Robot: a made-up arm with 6 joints.
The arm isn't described. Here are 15 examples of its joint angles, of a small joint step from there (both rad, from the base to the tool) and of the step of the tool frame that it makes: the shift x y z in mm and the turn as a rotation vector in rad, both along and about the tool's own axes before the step.
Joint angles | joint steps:
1: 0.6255 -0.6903 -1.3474 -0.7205 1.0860 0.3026 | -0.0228 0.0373 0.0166 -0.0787 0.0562 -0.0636
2: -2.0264 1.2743 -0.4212 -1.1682 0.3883 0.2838 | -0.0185 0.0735 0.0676 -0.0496 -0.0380 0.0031
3: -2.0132 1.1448 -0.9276 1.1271 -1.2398 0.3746 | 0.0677 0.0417 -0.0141 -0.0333 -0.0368 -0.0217
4: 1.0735 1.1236 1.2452 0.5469 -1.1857 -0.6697 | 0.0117 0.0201 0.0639 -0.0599 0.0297 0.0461
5: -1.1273 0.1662 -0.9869 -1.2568 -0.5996 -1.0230 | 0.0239 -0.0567 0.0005 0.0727 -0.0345 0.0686
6: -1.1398 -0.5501 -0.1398 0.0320 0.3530 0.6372 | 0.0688 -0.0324 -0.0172 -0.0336 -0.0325 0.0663
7: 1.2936 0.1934 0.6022 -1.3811 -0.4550 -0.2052 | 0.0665 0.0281 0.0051 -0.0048 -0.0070 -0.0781
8: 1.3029 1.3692 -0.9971 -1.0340 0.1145 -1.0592 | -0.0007 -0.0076 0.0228 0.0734 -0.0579 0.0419
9: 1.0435 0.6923 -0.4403 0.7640 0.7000 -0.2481 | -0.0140 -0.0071 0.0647 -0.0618 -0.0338 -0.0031
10: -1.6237 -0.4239 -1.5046 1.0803 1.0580 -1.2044 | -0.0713 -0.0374 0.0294 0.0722 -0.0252 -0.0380
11: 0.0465 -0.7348 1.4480 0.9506 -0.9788 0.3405 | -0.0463 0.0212 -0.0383 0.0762 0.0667 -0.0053
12: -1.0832 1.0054 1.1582 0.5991 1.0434 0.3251 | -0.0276 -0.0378 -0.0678 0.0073 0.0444 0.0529
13: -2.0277 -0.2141 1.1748 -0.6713 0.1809 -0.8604 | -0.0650 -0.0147 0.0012 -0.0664 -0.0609 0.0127
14: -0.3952 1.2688 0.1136 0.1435 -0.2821 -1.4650 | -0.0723 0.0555 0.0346 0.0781 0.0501 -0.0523
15: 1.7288 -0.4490 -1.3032 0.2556 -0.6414 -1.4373 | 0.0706 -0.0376 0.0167 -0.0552 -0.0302 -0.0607
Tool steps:
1: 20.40 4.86 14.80 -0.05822 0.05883 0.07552
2: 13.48 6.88 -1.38 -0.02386 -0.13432 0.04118
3: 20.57 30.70 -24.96 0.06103 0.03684 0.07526
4: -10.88 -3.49 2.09 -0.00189 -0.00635 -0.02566
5: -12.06 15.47 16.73 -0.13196 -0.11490 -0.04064
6: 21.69 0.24 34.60 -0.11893 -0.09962 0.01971
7: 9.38 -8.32 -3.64 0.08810 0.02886 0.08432
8: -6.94 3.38 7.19 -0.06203 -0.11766 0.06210
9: 10.19 -6.96 -6.40 0.01223 -0.02754 0.07600
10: 0.45 -23.33 -9.88 0.12675 -0.03669 0.05555
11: 7.07 23.36 34.95 -0.10830 0.00128 0.02563
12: -8.06 -0.09 21.01 -0.10654 0.04687 -0.02744
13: 6.11 22.27 -4.61 -0.04101 0.01278 -0.00985
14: -47.64 -8.73 -2.75 0.06981 -0.12130 0.11284
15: 18.13 22.85 -10.49 -0.00257 0.08622 0.06103
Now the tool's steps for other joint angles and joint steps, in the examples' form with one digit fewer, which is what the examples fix.
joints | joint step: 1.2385 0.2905 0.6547 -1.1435 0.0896 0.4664 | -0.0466 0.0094 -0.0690 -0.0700 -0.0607 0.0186
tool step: 11.1 14.0 -4.7 0.0418 0.0123 0.0309
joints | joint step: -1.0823 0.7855 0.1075 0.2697 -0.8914 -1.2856 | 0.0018 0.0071 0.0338 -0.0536 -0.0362 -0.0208
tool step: 2.5 -0.6 -5.3 0.0504 0.0177 0.0555
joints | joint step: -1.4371 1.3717 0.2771 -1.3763 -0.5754 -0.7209 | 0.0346 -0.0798 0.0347 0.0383 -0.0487 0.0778
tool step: 4.3 10.6 23.0 -0.1299 -0.0127 -0.0391
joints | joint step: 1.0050 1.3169 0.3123 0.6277 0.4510 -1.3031 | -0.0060 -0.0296 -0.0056 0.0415 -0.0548 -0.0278
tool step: 3.8 8.4 -1.1 -0.0025 -0.0196 0.0896
